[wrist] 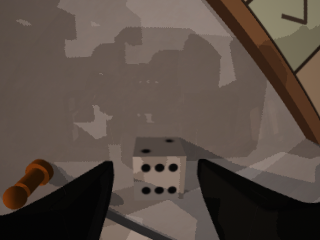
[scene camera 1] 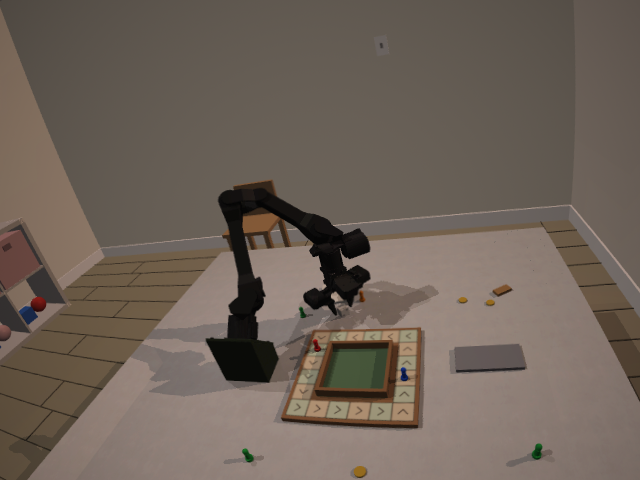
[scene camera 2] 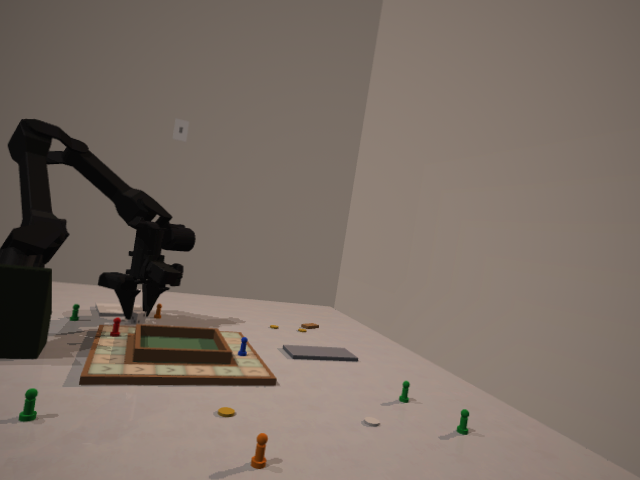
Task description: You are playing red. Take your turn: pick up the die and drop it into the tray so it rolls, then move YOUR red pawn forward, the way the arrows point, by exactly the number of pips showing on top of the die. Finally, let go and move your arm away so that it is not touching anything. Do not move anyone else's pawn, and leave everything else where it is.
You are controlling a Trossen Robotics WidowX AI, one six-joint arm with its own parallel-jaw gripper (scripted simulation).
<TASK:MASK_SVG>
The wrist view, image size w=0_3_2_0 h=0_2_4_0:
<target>gripper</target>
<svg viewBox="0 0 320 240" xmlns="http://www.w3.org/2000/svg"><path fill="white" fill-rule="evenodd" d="M113 161L105 160L97 165L97 167L91 169L91 171L76 177L76 180L71 180L64 187L56 189L56 192L53 191L48 196L44 196L43 199L25 205L24 208L17 209L17 211L8 213L8 215L0 215L0 240L99 240L101 231L103 231L101 228L103 228L105 217L107 217L107 209L109 203L111 203L113 177L115 177ZM197 160L197 180L199 180L201 193L203 193L205 207L207 207L209 215L212 217L212 224L215 225L217 236L219 236L220 240L320 240L320 203L304 203L304 201L292 199L292 197L272 191L272 189L268 189L264 185L253 183L253 181L237 175L236 172L228 171L228 169L213 163L211 160Z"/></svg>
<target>orange pawn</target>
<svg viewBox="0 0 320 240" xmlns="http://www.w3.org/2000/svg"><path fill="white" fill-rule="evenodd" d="M48 161L33 160L25 168L23 179L17 181L17 184L4 192L3 203L5 207L9 209L24 207L29 195L39 185L48 184L48 181L53 176L53 168L48 164Z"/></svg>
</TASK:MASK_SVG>
